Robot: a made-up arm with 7 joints.
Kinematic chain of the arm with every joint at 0, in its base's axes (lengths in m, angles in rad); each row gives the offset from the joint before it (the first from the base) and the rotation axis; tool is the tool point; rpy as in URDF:
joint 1: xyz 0 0 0.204 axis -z
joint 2: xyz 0 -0.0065 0.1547 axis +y
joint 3: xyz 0 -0.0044 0.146 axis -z
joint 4: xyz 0 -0.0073 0.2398 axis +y
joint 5: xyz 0 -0.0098 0.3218 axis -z
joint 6: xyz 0 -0.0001 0.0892 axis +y
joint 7: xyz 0 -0.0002 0.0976 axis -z
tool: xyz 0 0 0 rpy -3.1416 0 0
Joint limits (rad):
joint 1: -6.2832..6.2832
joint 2: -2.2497..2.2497
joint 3: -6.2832..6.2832
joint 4: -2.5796..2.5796
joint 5: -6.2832..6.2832
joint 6: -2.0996..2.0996
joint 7: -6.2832..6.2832
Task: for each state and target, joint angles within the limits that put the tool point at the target. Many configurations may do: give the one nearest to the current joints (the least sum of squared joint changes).
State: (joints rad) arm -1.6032 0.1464 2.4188 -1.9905 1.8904 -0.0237 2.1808
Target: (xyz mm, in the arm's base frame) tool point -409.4 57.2 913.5
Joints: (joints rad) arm -1.8298 -0.2806 2.2645 -1.3682 1.8942 -0.0305 2.1808
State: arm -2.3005 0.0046 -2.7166 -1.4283 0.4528 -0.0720 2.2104
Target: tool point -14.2 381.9 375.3
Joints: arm -2.1553 0.0878 -2.5968 -2.2658 0.4443 -0.2511 2.2104
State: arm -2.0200 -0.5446 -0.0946 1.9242 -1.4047 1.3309 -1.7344
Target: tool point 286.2 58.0 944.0
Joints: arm -2.0545 -0.8228 0.7693 1.3973 -1.4847 1.0290 -1.7344
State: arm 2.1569 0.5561 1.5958 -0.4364 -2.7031 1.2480 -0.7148
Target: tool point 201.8 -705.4 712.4
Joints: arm 1.6325 1.0273 1.7057 -0.4319 -2.6805 1.0144 -0.7148
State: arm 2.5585 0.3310 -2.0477 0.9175 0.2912 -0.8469 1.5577
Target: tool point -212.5 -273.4 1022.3
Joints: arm 3.0513 0.7108 -2.2933 1.1189 0.3765 -1.1855 1.5577
